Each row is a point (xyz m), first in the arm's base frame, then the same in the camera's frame.
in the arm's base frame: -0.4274 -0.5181 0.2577
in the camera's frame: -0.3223 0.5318 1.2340
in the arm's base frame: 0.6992 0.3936 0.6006
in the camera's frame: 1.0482 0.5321 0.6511
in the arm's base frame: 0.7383 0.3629 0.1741
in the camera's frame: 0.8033 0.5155 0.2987
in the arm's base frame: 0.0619 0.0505 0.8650
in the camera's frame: 0.6356 0.6338 1.2939
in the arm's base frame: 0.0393 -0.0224 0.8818
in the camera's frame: 0.5932 0.5891 1.3420
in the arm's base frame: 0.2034 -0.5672 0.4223
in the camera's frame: 0.1324 0.0940 1.0636
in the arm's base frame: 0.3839 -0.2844 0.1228
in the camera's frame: 0.2147 0.2278 0.6422
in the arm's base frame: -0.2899 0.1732 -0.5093
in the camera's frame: -0.3264 1.0476 0.3290
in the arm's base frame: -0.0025 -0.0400 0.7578
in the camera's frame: 0.4851 0.6101 1.2691
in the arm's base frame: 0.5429 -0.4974 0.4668
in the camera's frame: 0.4020 -0.0627 0.9060
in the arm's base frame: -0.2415 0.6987 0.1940
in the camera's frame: 0.3975 1.3791 0.7020
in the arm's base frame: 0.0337 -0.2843 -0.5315
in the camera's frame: -0.3852 0.4910 0.2935
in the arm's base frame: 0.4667 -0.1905 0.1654
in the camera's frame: 0.3400 0.2476 0.6048
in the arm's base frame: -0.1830 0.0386 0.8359
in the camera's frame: 0.4632 0.7769 1.3978
